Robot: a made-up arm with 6 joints.
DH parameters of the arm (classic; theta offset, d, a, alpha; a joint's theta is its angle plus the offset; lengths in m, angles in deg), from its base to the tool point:
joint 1: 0 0.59 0 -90
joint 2: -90 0 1.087 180
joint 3: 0 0 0 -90
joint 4: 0 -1.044 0 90
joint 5: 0 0.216 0 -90
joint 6: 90 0 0 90
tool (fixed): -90 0 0 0
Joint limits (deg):
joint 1: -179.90..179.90
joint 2: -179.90..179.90
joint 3: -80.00..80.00
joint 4: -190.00..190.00
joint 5: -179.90..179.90
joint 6: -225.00..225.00
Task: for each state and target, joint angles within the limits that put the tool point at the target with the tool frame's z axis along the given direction. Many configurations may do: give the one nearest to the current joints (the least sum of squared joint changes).
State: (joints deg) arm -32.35 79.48 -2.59 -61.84 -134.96 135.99
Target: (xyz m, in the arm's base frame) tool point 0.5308 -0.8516 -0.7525 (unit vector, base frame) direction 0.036 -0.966 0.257
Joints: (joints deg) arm -53.55 104.95 23.17 -68.53 -170.17 145.26
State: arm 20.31 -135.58 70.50 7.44 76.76 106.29
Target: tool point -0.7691 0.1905 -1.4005 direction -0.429 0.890 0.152
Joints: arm -25.43 -162.45 74.35 42.91 69.37 108.33
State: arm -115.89 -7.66 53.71 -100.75 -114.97 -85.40
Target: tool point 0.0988 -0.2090 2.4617 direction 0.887 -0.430 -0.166
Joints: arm -82.27 -21.76 43.46 -108.85 -172.53 -53.14
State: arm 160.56 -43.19 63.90 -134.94 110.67 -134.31
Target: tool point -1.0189 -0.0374 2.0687 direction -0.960 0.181 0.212
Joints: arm 175.02 1.50 32.79 -125.58 105.86 -168.06
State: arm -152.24 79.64 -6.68 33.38 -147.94 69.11
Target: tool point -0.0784 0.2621 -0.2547 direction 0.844 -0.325 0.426
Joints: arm -123.72 128.06 -44.93 12.70 -149.12 73.62
